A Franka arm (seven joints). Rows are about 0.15 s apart.
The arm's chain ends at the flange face. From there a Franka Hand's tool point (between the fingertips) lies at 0.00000 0.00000 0.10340 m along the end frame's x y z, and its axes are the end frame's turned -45 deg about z.
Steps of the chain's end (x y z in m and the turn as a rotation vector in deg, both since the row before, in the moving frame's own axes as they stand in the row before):
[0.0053 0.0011 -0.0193 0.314 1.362 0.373]
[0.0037 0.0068 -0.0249 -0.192 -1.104 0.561]
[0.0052 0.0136 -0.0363 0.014 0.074 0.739]
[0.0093 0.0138 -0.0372 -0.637 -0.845 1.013]
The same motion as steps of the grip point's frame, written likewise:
[0.0051 0.0059 -0.0193 -0.741 1.185 0.373]
[-0.0038 0.0063 -0.0249 0.645 -0.916 0.561]
[-0.0058 0.0134 -0.0363 -0.042 0.062 0.739]
[-0.0051 0.0161 -0.0372 0.147 -1.048 1.013]

